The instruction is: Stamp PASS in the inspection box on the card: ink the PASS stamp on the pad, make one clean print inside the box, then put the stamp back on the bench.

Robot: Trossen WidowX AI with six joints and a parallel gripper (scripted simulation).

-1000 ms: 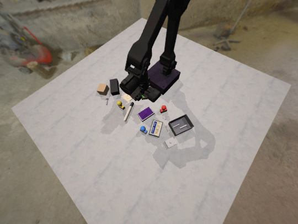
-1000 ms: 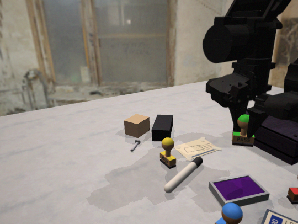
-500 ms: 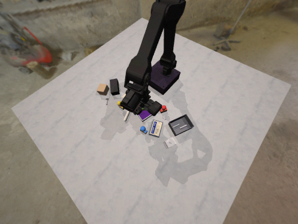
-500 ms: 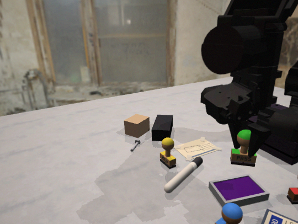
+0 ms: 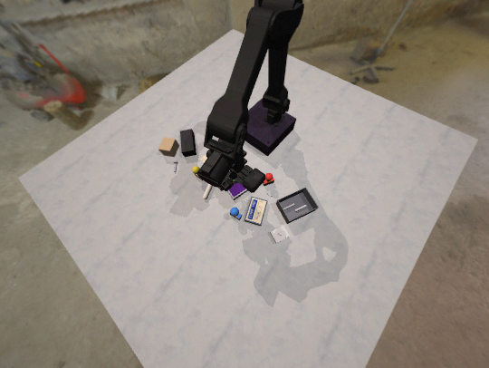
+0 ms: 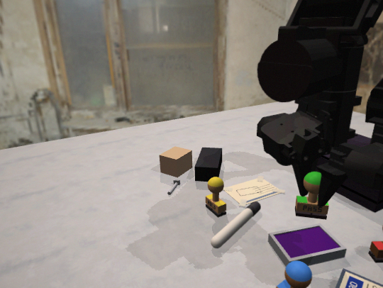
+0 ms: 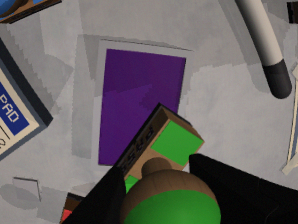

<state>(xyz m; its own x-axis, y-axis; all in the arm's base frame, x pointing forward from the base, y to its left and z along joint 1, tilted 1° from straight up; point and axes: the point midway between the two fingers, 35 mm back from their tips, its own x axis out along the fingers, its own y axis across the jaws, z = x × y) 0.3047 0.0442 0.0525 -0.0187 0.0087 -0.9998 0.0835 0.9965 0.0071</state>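
The purple ink pad lies 8 cm below my gripper tip. The rest, counted from my gripper tip: PASS stamp: right at my gripper tip; blue stamp: 9 cm ahead, 6 cm to the left, 6 cm below; red stamp: 8 cm to the left, 8 cm behind, 7 cm below.
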